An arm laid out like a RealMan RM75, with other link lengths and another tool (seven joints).
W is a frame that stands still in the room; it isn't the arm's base.
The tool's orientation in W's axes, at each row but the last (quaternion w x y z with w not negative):
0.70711 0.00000 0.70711 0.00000
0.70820 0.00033 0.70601 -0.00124
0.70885 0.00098 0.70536 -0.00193
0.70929 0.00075 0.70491 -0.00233
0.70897 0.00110 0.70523 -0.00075
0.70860 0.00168 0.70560 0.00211
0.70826 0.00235 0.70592 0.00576
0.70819 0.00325 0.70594 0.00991
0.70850 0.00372 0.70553 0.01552
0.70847 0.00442 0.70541 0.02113
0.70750 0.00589 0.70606 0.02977
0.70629 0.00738 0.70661 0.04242
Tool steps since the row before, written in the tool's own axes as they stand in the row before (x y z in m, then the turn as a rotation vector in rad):
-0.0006 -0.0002 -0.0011 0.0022 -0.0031 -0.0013
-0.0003 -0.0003 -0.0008 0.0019 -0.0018 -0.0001
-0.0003 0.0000 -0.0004 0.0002 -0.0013 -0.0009
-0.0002 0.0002 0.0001 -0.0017 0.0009 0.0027
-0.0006 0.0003 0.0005 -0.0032 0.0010 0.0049
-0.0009 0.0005 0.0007 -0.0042 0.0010 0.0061
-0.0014 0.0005 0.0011 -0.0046 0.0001 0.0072
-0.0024 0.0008 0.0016 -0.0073 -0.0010 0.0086
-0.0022 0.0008 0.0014 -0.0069 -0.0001 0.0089
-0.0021 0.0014 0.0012 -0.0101 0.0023 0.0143
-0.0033 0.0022 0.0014 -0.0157 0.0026 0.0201
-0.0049 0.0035 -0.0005 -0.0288 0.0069 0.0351
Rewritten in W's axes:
-0.0011 -0.0002 0.0006 -0.0013 -0.0031 -0.0022
-0.0008 -0.0003 0.0003 -0.0001 -0.0018 -0.0019
-0.0004 0.0000 0.0003 -0.0009 -0.0013 -0.0002
0.0001 0.0002 0.0002 0.0027 0.0009 0.0017
0.0005 0.0003 0.0006 0.0049 0.0010 0.0032
0.0007 0.0005 0.0009 0.0061 0.0010 0.0042
0.0011 0.0005 0.0014 0.0072 0.0001 0.0046
0.0016 0.0008 0.0024 0.0086 -0.0011 0.0073
0.0014 0.0008 0.0022 0.0089 -0.0001 0.0069
0.0012 0.0014 0.0022 0.0142 0.0023 0.0102
0.0013 0.0021 0.0034 0.0200 0.0025 0.0159
-0.0007 0.0031 0.0051 0.0348 0.0066 0.0293

